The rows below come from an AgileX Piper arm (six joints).
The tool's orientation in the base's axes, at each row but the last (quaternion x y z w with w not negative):
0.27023 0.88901 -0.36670 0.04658
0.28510 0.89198 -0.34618 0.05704
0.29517 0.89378 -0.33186 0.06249
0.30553 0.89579 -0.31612 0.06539
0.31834 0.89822 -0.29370 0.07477
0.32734 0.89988 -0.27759 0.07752
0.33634 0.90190 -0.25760 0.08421
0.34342 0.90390 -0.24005 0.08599
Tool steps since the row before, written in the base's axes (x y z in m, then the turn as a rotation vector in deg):
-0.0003 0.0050 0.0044 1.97 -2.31 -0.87
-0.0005 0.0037 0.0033 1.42 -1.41 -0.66
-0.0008 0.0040 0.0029 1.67 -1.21 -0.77
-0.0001 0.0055 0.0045 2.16 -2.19 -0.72
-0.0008 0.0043 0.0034 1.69 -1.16 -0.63
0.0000 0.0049 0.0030 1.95 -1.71 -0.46
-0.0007 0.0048 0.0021 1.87 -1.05 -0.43
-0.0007 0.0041 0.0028 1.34 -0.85 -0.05
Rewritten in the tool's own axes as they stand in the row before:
0.0013 0.0000 -0.0065 -2.46 0.21 1.97
0.0012 0.0000 -0.0048 -1.64 0.32 1.28
0.0017 0.0004 -0.0047 -1.72 0.65 1.22
0.0015 0.0009 -0.0069 -2.62 0.31 1.73
0.0018 0.0006 -0.0052 -1.74 0.62 1.09
0.0017 0.0017 -0.0052 -2.29 0.36 1.24
0.0026 0.0018 -0.0043 -1.87 0.72 0.87
0.0020 0.0011 -0.0045 -1.48 0.35 0.45

